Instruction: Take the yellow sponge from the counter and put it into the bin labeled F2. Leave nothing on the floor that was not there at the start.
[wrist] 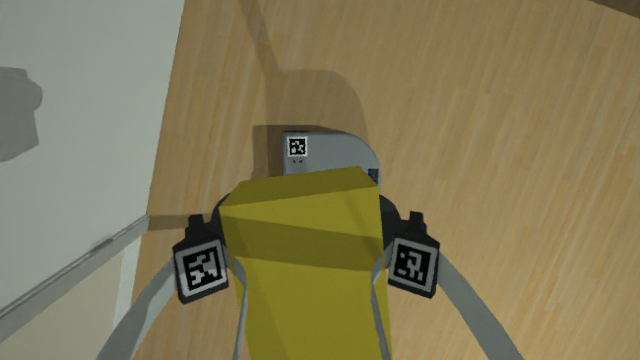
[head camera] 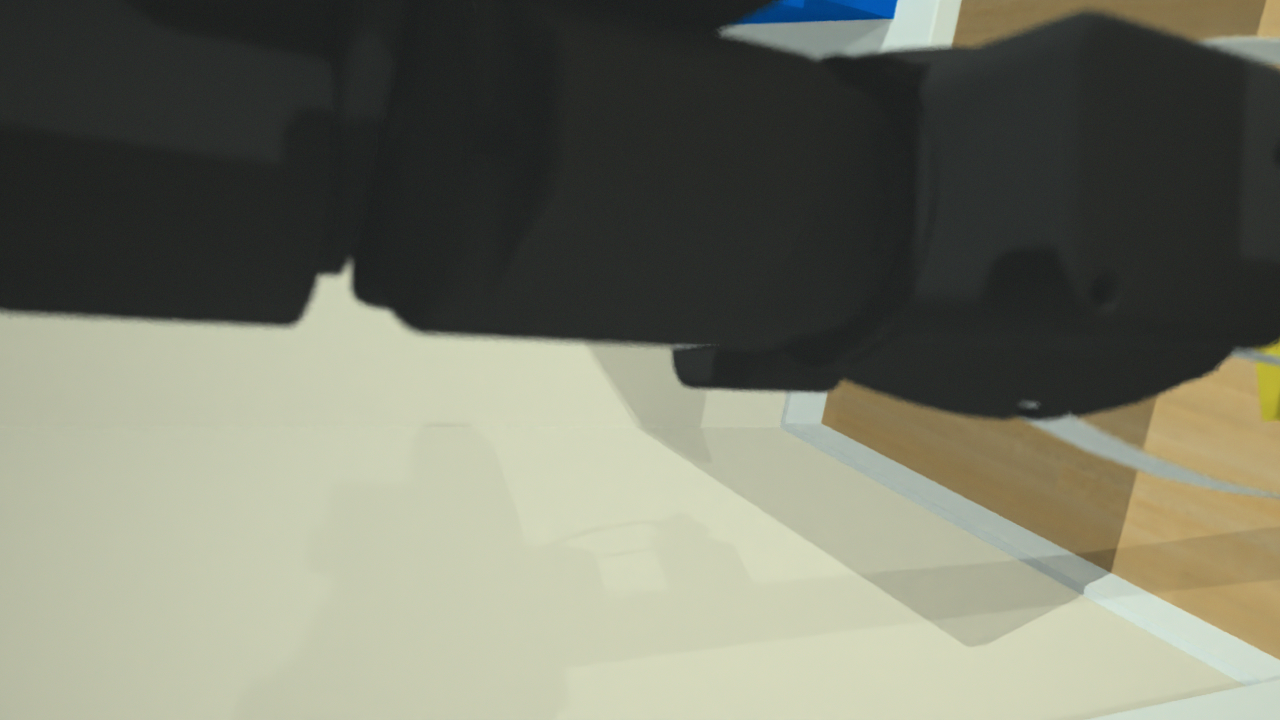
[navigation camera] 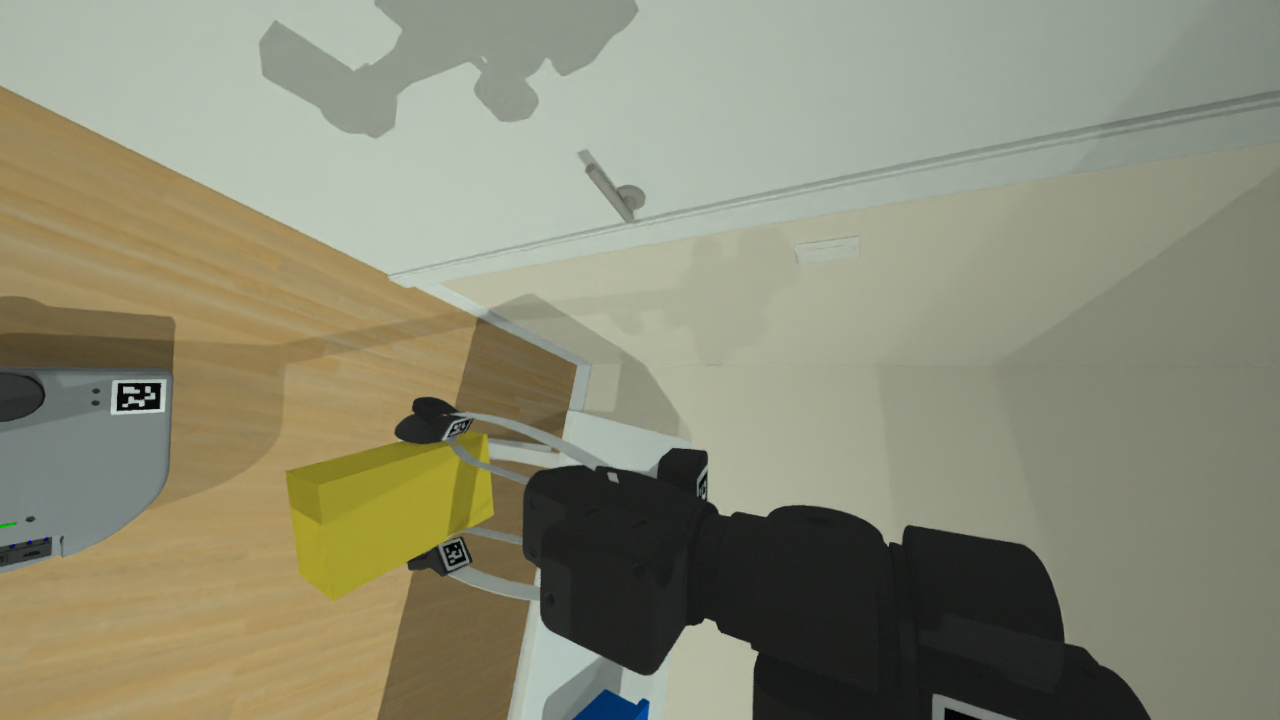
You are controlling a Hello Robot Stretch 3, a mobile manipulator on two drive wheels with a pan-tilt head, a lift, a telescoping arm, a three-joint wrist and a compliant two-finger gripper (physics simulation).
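Seen in the pictures: gripper, fingertip midpoint: (wrist: 307, 219); robot's base at its link origin: (navigation camera: 3, 394).
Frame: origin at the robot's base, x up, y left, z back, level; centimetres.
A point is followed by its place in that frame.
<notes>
The yellow sponge (head camera: 1269, 385) {x 101.7, y -19.5, z -0.2 cm} (navigation camera: 384, 528) {x 101.7, y -12.9, z 3.3 cm} (wrist: 310, 305) {x 101.7, y -15.3, z 2.4 cm} is held between the two fingertips of my gripper (navigation camera: 435, 490) {x 96.2, y -17.2, z 2.3 cm} (wrist: 307, 219) {x 96.2, y -17.2, z 2.3 cm}, well above the wood floor. The gripper is shut on it, one pad on each long side, and the sponge sticks out past the pads. A blue bin (head camera: 841, 10) (navigation camera: 617, 707) shows in part at the top edge of the head view and the bottom edge of the navigation view, beyond my wrist. Its label does not show, so I cannot tell whether it is F2. The black wrist hides much of the head view.
The white shelf (head camera: 921, 22) (navigation camera: 617, 429) {x 31.9, y -150.1, z 18.7 cm} that bears the blue bin stands by the beige wall, partly behind the wrist. A white door (navigation camera: 447, 197) {x 56.8, y -44.2, z -39.5 cm} (wrist: 95, 75) {x 39.7, y -31.5, z -43.1 cm} with a metal handle (navigation camera: 612, 192) {x 93.2, y -48.1, z -33.8 cm} adjoins that wall. My grey base (navigation camera: 89, 465) {x 16.0, y -8.2, z 11.4 cm} (wrist: 330, 147) {x 16.0, y -12.7, z 10.2 cm} is on the wood floor.
</notes>
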